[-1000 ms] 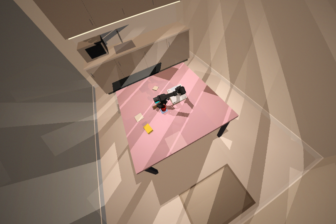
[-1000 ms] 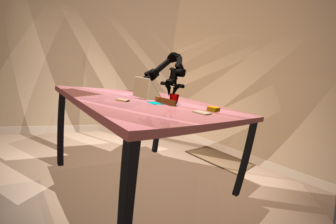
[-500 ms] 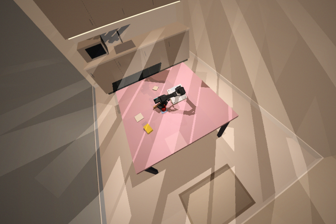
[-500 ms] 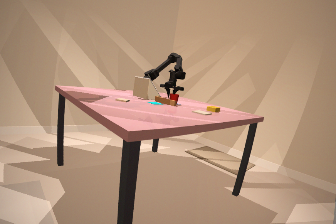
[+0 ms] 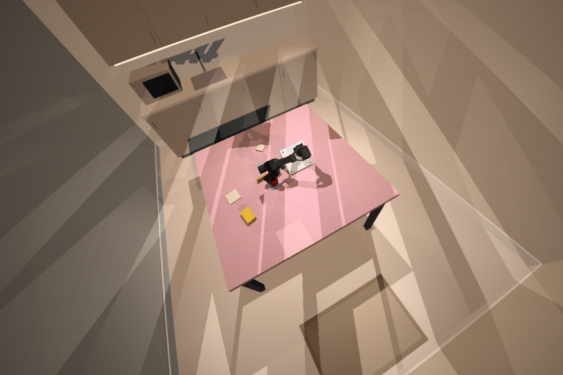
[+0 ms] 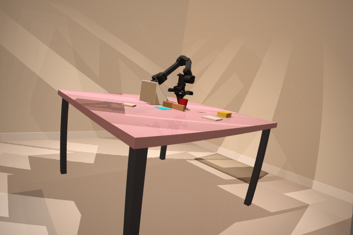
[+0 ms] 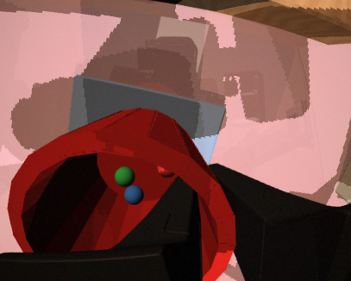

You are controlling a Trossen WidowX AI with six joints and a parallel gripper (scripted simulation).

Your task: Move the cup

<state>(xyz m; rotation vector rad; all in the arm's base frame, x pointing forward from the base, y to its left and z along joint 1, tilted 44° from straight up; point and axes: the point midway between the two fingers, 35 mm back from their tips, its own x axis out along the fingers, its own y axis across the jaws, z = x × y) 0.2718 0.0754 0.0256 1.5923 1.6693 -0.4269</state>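
My gripper tip is now 4 cm short of the green marble, 2 cm to the right of it and 2 cm above it. Round my gripper tip: pale blue-grey pad: 5 cm below, 3 cm ahead, 1 cm to the left; then wooden bar: 9 cm to the right, 3 cm below, 3 cm ahead; then cyan pad: 19 cm to the right, 5 cm below, 3 cm ahead.
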